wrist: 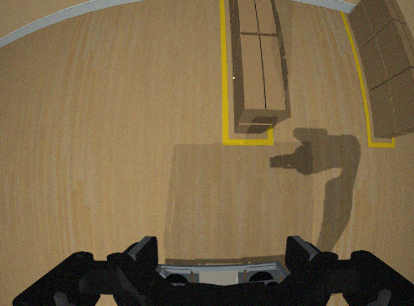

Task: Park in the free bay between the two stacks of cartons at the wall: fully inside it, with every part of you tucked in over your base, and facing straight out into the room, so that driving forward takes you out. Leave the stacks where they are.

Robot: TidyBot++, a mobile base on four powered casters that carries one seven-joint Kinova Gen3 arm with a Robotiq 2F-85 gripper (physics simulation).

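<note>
One stack of cartons (264,70) stands right of the middle in the upper part of the wrist view, its near end toward me. The other stack (382,67) stands at the upper right, partly cut off by the view's edge. The bay (322,75) is the strip of floor between them, running back to the wall. My base (218,278) shows its edge at the bottom centre, below and left of the bay's mouth, outside it. My gripper (221,251) is open, with nothing between its fingers, above the base's edge.
Yellow floor tape (225,75) runs along the left side and near end of the nearer stack. More yellow tape (359,62) edges the right stack. A pale skirting (31,28) marks the wall along the top. The arm's shadow (340,185) falls before the bay.
</note>
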